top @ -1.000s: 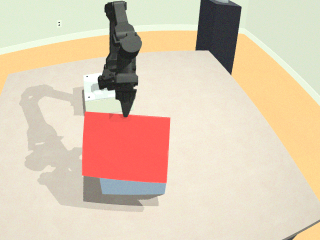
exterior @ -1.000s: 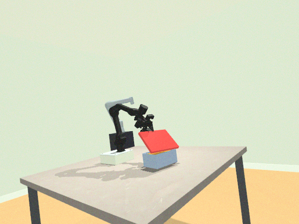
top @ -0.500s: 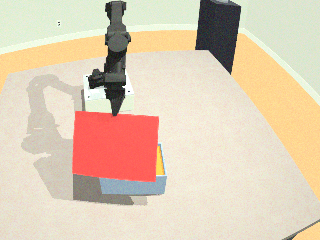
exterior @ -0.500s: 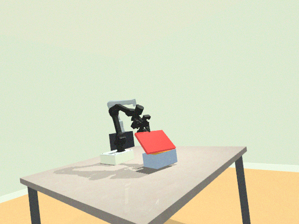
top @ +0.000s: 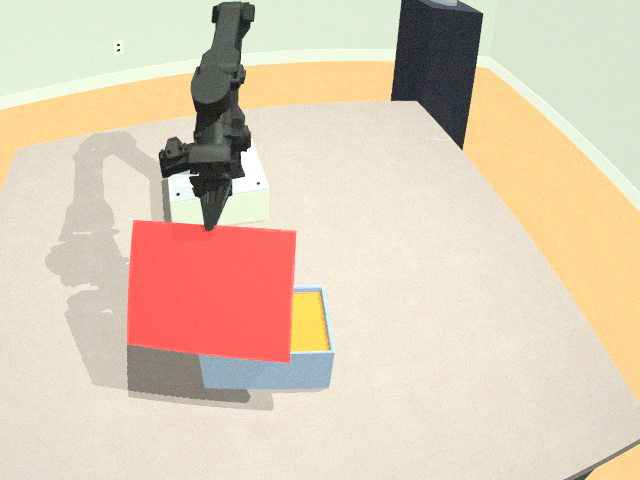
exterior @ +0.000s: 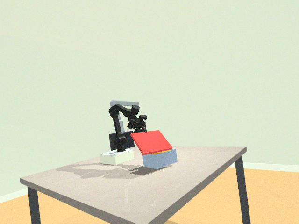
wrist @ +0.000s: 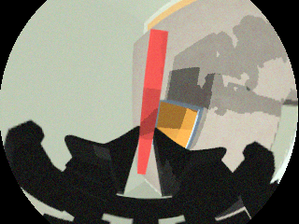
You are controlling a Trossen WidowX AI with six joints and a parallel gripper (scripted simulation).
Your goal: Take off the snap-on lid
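The red lid lies 6 cm ahead of my gripper tip, 5 cm below it and 2 cm to the right of it. The rest, counted from my gripper tip: storage box: 19 cm below, 6 cm to the left, 5 cm ahead.
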